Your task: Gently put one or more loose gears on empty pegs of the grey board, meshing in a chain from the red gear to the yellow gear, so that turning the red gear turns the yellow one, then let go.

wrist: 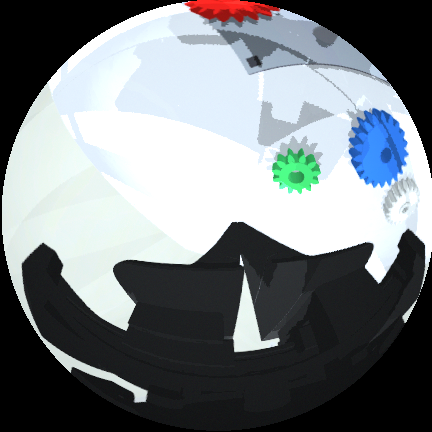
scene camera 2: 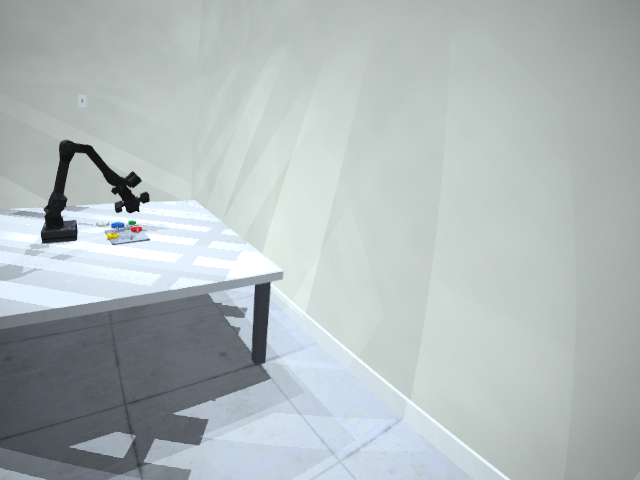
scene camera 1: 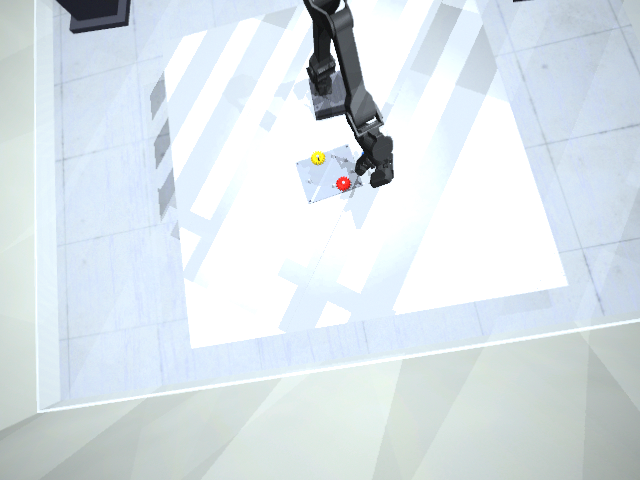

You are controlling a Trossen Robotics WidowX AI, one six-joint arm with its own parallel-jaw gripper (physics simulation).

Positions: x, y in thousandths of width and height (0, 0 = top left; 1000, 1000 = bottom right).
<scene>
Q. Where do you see a grey board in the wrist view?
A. At 603, 105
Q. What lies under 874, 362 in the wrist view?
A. A blue gear.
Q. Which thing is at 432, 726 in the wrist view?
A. My gripper.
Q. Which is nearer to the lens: the green gear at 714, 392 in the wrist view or the white gear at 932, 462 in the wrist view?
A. The green gear.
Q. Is my gripper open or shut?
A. Shut.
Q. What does my gripper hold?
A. Nothing.
</scene>
